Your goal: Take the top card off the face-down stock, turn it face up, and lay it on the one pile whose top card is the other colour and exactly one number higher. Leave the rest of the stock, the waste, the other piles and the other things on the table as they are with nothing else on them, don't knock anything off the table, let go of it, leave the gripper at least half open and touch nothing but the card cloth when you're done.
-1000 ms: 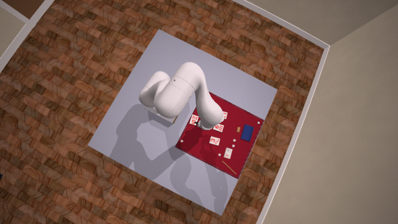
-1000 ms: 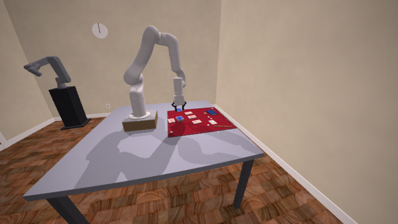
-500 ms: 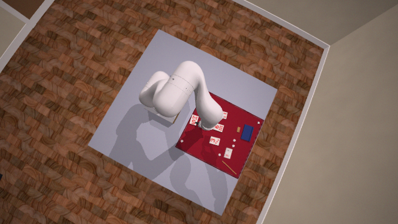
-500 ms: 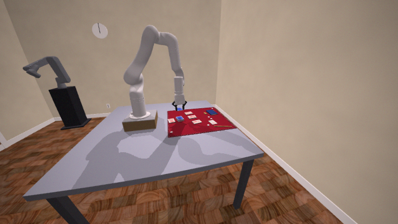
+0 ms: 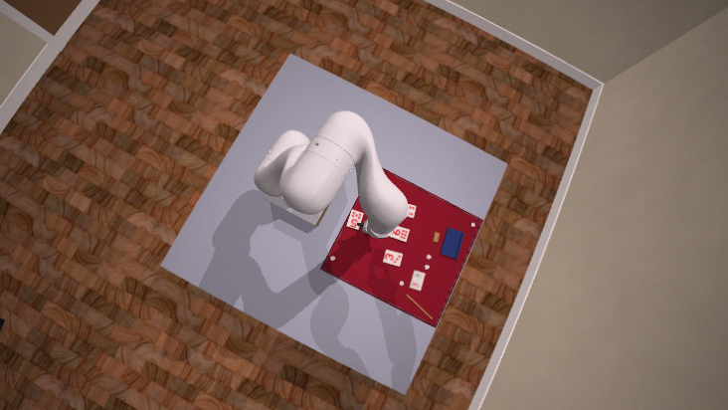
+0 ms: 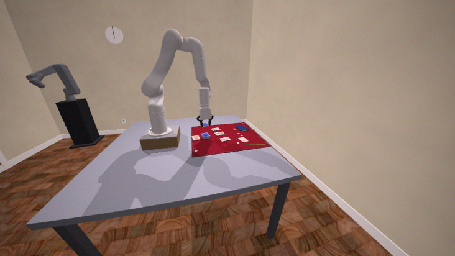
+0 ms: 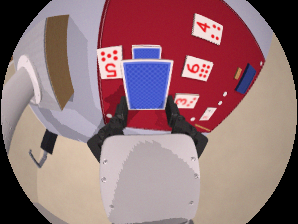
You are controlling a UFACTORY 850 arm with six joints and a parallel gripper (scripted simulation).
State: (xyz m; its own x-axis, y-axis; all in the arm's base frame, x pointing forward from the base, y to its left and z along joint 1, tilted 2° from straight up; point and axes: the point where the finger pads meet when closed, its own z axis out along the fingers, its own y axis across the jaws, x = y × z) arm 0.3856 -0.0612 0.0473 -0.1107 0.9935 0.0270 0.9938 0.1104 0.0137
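Right now my hand is 130 mm above the card, 90 mm past it and 20 mm to the right of it. The rest, counted from my hand: pencil 360 mm ahead, 270 mm to the right, 130 mm below; red card cloth 190 mm ahead, 150 mm below, 10 mm to the right.
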